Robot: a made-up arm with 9 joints. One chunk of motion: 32 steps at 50 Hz.
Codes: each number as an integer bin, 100 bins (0 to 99) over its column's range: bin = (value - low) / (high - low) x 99, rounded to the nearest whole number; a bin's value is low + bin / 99 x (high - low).
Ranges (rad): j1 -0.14..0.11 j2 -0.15..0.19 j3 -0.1..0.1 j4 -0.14..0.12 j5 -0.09..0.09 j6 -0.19..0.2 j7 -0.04..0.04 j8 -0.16..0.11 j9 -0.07..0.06
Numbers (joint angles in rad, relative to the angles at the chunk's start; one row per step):
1: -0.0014 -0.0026 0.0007 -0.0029 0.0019 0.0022 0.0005 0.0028 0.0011
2: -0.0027 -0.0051 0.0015 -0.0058 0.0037 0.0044 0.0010 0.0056 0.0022
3: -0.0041 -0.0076 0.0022 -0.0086 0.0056 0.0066 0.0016 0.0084 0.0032
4: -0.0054 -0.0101 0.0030 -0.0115 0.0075 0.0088 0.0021 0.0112 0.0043
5: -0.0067 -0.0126 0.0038 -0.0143 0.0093 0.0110 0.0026 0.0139 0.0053
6: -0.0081 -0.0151 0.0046 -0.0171 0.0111 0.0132 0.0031 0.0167 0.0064
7: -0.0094 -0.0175 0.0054 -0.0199 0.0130 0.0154 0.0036 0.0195 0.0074
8: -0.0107 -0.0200 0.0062 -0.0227 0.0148 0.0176 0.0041 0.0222 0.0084
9: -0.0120 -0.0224 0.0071 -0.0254 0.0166 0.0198 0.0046 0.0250 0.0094
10: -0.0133 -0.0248 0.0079 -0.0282 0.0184 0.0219 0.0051 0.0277 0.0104
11: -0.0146 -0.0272 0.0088 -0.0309 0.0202 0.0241 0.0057 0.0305 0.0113
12: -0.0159 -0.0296 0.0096 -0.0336 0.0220 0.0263 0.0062 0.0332 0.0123
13: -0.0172 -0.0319 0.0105 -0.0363 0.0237 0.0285 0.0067 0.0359 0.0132
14: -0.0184 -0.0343 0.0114 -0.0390 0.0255 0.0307 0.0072 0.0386 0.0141
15: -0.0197 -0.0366 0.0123 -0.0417 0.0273 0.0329 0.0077 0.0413 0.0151
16: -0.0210 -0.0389 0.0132 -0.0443 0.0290 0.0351 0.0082 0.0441 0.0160
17: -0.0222 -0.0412 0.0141 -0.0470 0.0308 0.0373 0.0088 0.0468 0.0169
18: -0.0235 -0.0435 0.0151 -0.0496 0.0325 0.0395 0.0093 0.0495 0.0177
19: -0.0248 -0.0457 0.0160 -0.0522 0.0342 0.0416 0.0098 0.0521 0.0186
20: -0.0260 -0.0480 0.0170 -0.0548 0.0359 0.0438 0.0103 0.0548 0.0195
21: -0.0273 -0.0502 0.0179 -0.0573 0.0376 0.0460 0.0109 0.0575 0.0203
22: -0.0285 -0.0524 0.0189 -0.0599 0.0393 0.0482 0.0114 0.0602 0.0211
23: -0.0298 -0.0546 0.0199 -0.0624 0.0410 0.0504 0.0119 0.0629 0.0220
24: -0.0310 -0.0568 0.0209 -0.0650 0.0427 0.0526 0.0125 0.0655 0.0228
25: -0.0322 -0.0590 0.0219 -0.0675 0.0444 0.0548 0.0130 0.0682 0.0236
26: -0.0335 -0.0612 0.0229 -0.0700 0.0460 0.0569 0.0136 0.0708 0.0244
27: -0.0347 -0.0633 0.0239 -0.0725 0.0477 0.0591 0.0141 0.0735 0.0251
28: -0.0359 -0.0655 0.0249 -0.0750 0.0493 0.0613 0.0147 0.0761 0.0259
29: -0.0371 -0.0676 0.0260 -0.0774 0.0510 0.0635 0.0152 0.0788 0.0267
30: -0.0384 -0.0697 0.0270 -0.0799 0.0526 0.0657 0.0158 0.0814 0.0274
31: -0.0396 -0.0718 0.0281 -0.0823 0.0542 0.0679 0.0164 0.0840 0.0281
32: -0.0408 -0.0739 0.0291 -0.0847 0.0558 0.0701 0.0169 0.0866 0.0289
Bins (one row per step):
1: 55 43 50 52 51 49 50 60 54
2: 54 42 50 51 52 49 51 61 55
3: 54 41 51 50 53 50 51 62 56
4: 53 41 51 49 54 50 52 63 57
5: 53 40 51 48 55 51 53 64 57
6: 52 39 52 47 56 52 53 65 58
7: 52 39 52 46 57 52 54 66 59
8: 51 38 53 45 58 53 55 67 60
9: 51 37 53 44 59 53 55 68 60
10: 50 36 53 43 60 54 56 69 61
11: 50 36 54 42 61 54 57 70 62
12: 49 35 54 41 62 55 57 71 63
13: 49 34 55 39 63 55 58 72 63
14: 48 34 55 38 64 56 58 73 64
15: 48 33 56 37 65 57 59 74 65
16: 47 32 56 36 65 57 60 75 65
17: 47 32 56 35 66 58 60 76 66
18: 46 31 57 34 67 58 61 77 67
19: 46 30 57 33 68 59 62 78 67
20: 45 30 58 32 69 59 62 79 68
21: 45 29 58 31 70 60 63 80 69
22: 44 28 59 30 71 60 64 81 69
23: 44 28 59 30 72 61 64 82 70
24: 43 27 60 29 73 62 65 83 71
25: 43 26 60 28 74 62 66 84 71
26: 42 26 61 27 75 63 66 85 72
27: 42 25 61 26 76 63 67 86 72
28: 41 25 62 25 77 64 68 87 73
29: 41 24 62 24 78 64 68 88 74
30: 40 23 63 23 78 65 69 89 74
31: 40 23 63 22 79 65 70 89 75
32: 39 22 64 21 80 66 70 90 75

